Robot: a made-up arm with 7 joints.
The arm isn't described. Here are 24 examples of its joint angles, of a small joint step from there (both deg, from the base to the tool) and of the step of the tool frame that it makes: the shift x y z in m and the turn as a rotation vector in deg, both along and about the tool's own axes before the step.
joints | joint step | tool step
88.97 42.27 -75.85 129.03 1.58 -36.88 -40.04 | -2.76 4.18 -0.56 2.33 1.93 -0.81 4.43 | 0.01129 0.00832 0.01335 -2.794 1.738 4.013
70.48 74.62 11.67 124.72 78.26 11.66 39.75 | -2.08 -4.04 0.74 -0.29 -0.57 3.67 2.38 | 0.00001 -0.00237 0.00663 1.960 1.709 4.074
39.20 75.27 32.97 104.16 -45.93 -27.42 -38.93 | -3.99 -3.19 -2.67 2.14 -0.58 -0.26 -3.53 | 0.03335 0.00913 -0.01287 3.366 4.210 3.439
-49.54 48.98 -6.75 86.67 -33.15 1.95 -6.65 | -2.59 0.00 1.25 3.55 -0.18 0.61 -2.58 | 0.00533 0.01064 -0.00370 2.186 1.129 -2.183
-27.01 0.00 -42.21 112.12 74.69 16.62 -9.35 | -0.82 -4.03 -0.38 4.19 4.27 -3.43 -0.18 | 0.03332 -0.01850 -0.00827 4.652 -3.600 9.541
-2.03 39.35 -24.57 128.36 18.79 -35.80 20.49 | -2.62 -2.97 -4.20 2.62 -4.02 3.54 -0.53 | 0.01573 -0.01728 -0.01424 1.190 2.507 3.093
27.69 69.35 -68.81 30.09 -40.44 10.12 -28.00 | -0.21 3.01 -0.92 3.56 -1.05 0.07 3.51 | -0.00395 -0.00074 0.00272 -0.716 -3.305 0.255
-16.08 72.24 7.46 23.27 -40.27 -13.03 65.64 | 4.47 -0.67 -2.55 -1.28 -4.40 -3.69 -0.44 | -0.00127 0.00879 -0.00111 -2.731 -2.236 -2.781
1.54 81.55 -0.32 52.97 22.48 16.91 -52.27 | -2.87 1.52 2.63 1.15 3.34 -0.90 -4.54 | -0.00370 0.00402 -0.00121 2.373 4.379 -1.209
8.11 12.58 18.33 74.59 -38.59 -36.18 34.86 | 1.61 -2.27 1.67 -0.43 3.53 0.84 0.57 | -0.00132 -0.00075 -0.00280 4.990 4.113 -0.092
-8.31 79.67 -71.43 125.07 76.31 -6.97 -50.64 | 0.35 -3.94 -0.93 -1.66 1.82 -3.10 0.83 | 0.01071 -0.00940 0.00145 1.431 1.471 5.159
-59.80 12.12 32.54 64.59 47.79 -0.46 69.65 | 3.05 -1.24 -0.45 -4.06 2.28 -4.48 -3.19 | -0.00931 -0.01136 0.00688 5.492 -0.568 -3.880
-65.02 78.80 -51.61 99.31 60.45 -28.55 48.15 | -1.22 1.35 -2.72 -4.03 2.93 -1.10 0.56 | 0.01086 -0.00573 0.03577 1.258 5.729 0.898
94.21 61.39 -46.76 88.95 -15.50 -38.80 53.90 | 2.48 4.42 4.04 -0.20 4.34 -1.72 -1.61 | 0.01506 0.02236 0.04383 -1.013 5.902 -4.242
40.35 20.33 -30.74 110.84 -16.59 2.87 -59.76 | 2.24 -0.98 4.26 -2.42 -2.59 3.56 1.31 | -0.02244 -0.00985 -0.01202 -1.215 -1.981 -6.984
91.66 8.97 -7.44 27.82 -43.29 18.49 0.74 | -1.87 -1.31 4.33 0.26 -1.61 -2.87 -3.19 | 0.00635 -0.01203 0.00604 2.888 1.630 0.165
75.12 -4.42 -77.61 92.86 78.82 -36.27 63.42 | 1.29 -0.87 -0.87 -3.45 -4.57 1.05 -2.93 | 0.00093 0.00885 0.01413 -4.844 4.188 -0.622
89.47 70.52 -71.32 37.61 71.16 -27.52 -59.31 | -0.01 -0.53 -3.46 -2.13 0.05 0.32 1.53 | -0.01130 -0.00135 0.00668 -1.919 -3.826 -1.295
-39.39 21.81 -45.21 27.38 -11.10 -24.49 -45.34 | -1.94 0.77 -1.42 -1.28 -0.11 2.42 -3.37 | 0.00472 0.00072 0.02303 -4.213 -0.180 -3.067
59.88 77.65 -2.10 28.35 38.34 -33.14 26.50 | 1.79 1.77 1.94 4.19 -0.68 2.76 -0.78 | -0.00875 0.01329 -0.03262 3.126 -0.950 -1.437
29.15 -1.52 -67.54 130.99 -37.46 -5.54 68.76 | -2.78 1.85 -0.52 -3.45 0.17 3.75 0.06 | 0.00332 -0.03550 0.00461 2.353 4.085 8.711
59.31 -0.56 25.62 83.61 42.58 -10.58 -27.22 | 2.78 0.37 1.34 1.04 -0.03 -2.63 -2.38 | 0.01673 -0.00350 -0.01719 6.199 0.062 1.582
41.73 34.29 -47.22 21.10 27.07 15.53 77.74 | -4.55 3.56 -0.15 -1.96 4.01 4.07 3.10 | -0.01621 -0.02028 0.04732 4.896 5.300 8.470
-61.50 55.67 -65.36 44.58 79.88 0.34 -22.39 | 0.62 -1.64 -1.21 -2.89 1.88 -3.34 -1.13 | -0.00390 -0.00386 0.00301 3.235 1.743 -0.178
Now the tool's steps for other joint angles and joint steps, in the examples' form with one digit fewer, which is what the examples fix.
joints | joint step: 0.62 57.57 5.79 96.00 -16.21 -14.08 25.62 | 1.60 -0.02 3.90 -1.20 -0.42 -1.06 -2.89
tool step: -0.0158 0.0174 0.0198 0.61 4.51 -6.29
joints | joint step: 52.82 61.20 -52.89 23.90 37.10 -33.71 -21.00 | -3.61 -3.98 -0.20 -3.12 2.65 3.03 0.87
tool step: 0.0244 -0.0114 0.0297 -6.93 2.50 2.86
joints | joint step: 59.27 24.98 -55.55 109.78 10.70 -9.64 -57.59 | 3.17 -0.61 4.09 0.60 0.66 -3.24 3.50
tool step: -0.0124 -0.0009 -0.0344 7.17 -2.28 2.02
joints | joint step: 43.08 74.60 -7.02 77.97 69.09 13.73 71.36 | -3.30 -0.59 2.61 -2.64 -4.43 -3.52 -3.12
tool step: 0.0005 0.0039 0.0253 -0.90 4.12 -6.39
